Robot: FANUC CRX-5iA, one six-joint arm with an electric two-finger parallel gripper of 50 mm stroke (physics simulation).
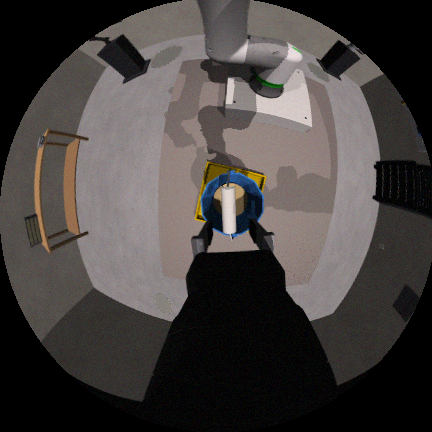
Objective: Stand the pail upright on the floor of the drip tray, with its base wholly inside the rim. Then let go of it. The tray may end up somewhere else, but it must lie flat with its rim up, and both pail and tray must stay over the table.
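Frame: origin at the arm's base, x left, y back, z up, level; metres.
Seen in the pictures: gripper, between the fingertips: (230, 226); arm's base, origin of its link: (265, 85).
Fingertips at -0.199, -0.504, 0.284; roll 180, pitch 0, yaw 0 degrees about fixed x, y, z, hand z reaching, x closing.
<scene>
Pixels of each thing's top centre, then the offset from my fingertips to it, as dx, dy, dz. "*": a spot on its surface instead. Level surfaces: height alone.
- blue pail, a spot on its surface: (257, 200) * +0.097, +0.009, -0.231
- yellow drip tray, a spot on its surface: (202, 192) * -0.101, +0.040, -0.371
- table top, height of its surface: dz -0.375
The blue pail (257, 200) is seen from above, mouth up and upright, with a tan bottom inside. Its white handle grip (228, 210) lies across the mouth. The pail stands over the yellow drip tray (202, 192), whose rim shows at the upper left, top and upper right. The tray lies flat, rim up. The pail hides the tray's lower right part, so I cannot tell whether the base is wholly inside the rim. My gripper (230, 226) is open and empty, its fingers apart at the near side of the pail, above it, with the lower end of the handle grip between and beyond the fingertips.
The table top (240, 145) spreads around the tray. The robot's white base plate (280, 112) and the arm (227, 30) stand at the top. A wooden bench (71, 187) stands off the table at the left, and a black slatted object (402, 185) at the right.
</scene>
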